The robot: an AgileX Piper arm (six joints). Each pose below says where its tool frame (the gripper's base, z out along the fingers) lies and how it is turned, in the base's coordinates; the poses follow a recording.
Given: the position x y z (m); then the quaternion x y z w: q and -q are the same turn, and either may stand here.
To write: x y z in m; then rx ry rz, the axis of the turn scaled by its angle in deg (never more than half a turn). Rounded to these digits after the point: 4 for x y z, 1 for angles.
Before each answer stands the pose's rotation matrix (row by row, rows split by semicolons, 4 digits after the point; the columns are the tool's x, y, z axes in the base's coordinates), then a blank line. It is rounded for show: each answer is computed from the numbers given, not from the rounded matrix.
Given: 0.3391 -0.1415 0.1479 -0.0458 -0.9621 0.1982 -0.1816
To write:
-0.9298 0.1601 0.3313; 0.0161 0.9172 -0.3980; -0.3676 -0.3647 -0.8555

0.3391 -0.1415 0.1479 7.4 155.6 -32.1
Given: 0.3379 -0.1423 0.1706 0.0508 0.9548 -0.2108 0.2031
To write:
-0.9123 0.1827 0.3665; 0.0114 0.9060 -0.4232; -0.4093 -0.3819 -0.8286

0.3379 -0.1423 0.1706 8.1 152.7 -33.7
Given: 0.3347 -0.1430 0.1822 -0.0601 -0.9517 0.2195 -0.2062
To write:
-0.9077 0.2049 0.3661; 0.0239 0.8964 -0.4426; -0.4188 -0.3930 -0.8186

0.3347 -0.1430 0.1822 9.6 151.9 -35.0
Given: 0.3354 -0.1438 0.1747 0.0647 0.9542 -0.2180 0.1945
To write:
-0.9160 0.2083 0.3430; 0.0387 0.8966 -0.4412; -0.3994 -0.3908 -0.8293

0.3354 -0.1438 0.1747 10.4 153.3 -35.0
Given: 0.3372 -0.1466 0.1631 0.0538 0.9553 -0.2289 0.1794
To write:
-0.9298 0.1849 0.3181; 0.0207 0.8894 -0.4566; -0.3674 -0.4180 -0.8309

0.3372 -0.1466 0.1631 8.7 154.7 -37.1
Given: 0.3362 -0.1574 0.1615 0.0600 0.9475 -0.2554 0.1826
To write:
-0.9261 0.2070 0.3154; 0.0204 0.8623 -0.5059; -0.3767 -0.4621 -0.8028

0.3362 -0.1574 0.1615 9.7 153.2 -41.3
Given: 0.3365 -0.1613 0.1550 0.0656 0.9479 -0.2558 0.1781
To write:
-0.9280 0.2155 0.3041; 0.0332 0.8605 -0.5083; -0.3712 -0.4616 -0.8057

0.3365 -0.1613 0.1550 10.6 153.6 -41.5
